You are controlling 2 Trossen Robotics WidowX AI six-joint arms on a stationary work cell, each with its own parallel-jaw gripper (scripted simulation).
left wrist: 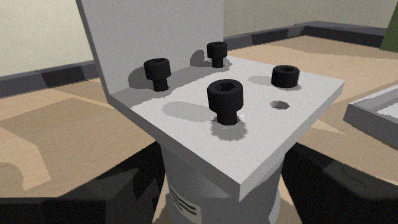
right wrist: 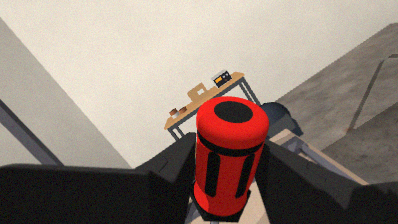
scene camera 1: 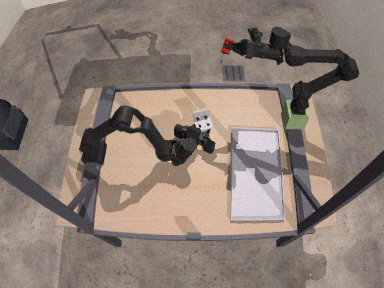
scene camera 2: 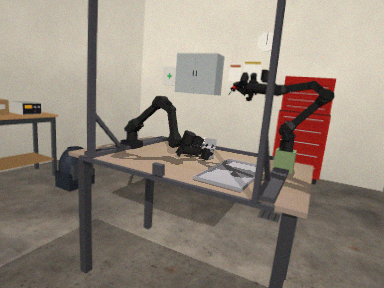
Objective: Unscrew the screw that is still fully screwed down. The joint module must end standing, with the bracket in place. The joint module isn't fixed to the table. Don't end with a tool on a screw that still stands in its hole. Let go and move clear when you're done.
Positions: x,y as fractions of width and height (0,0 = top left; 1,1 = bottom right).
Labels:
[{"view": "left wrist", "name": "my left gripper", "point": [0.55,0.65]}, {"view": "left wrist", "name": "l-shaped bracket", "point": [0.59,0.71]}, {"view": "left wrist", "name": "screw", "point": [0.57,0.44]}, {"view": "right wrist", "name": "my right gripper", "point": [0.56,0.64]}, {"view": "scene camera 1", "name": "my right gripper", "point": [0.58,0.16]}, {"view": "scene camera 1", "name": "shallow grey tray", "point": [0.67,0.62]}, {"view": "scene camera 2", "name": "shallow grey tray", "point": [0.61,0.61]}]

